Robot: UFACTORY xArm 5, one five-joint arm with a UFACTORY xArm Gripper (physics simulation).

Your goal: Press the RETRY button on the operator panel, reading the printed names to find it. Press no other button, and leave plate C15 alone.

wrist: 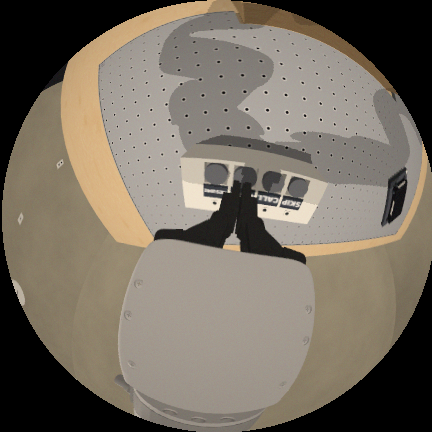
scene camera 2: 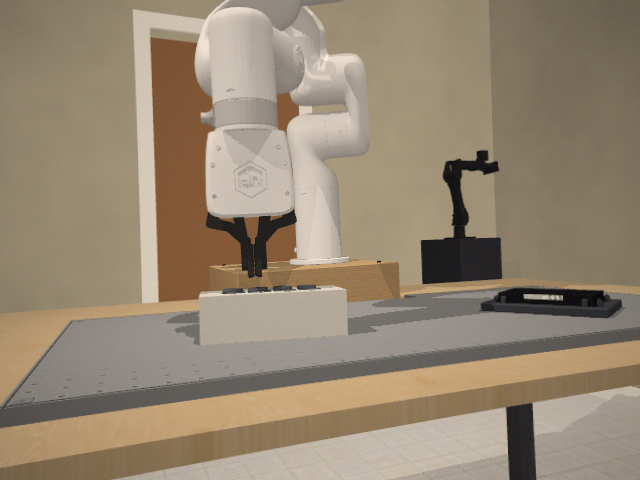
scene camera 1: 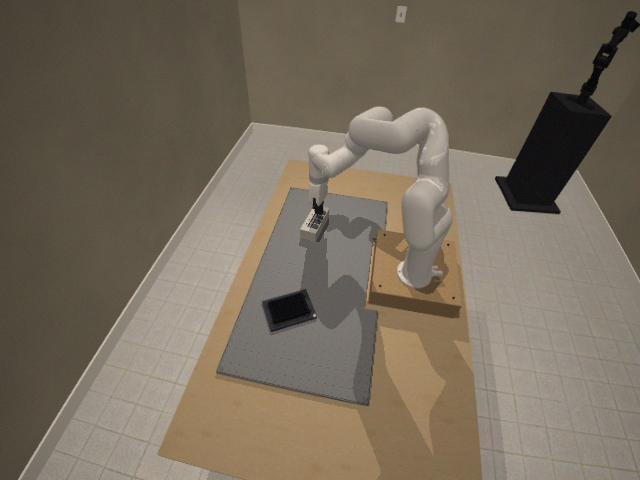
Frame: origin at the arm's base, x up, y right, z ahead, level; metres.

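Where they show: gripper, fingertip midpoint: (wrist: 239, 193) (scene camera 2: 254, 276) (scene camera 1: 318, 213); arm's base, origin of the base link: (scene camera 2: 319, 262) (scene camera 1: 414, 274).
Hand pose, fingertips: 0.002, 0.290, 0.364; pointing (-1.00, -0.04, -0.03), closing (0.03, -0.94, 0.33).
Each offset is from my fingertips to the top centre of the thing, as dx, dy, dz. "spot": to the spot under its first point. Level surfaces: height alone.
The off-white operator panel @(-0.014, -0.015, +0.014) (scene camera 1: 310, 236) (scene camera 2: 273, 317) (wrist: 194, 196) has a row of round dark buttons. In the wrist view its labels are upside down: SKIP @(-0.017, -0.057, +0.032) (wrist: 291, 202) at the right end, CALL @(-0.017, -0.028, +0.023) (wrist: 268, 199) beside it. The leftmost label @(spot: -0.017, +0.028, +0.006) (wrist: 215, 191) is too blurred to read surely. The second button from the left (wrist: 245, 175) has its label mostly hidden by the fingers; the name RETRY is not readable. My gripper (scene camera 1: 318, 212) (scene camera 2: 254, 275) (wrist: 239, 193) is shut and empty, pointing down a little above that second button, apart from it. Plate C15 @(-0.044, -0.432, +0.078) (scene camera 1: 287, 308) (scene camera 2: 568, 297) (wrist: 397, 200) is black and lies away from the gripper.
The panel and the plate's dark holder (scene camera 1: 273, 325) (scene camera 2: 547, 308) stand on a grey perforated board @(dx -0.070) (scene camera 1: 289, 361) (scene camera 2: 129, 361) (wrist: 310, 95). The arm's wooden base (scene camera 1: 413, 304) (scene camera 2: 361, 281) stands behind the board. A second, black arm on a dark pedestal (scene camera 1: 553, 149) (scene camera 2: 460, 260) stands farther off.
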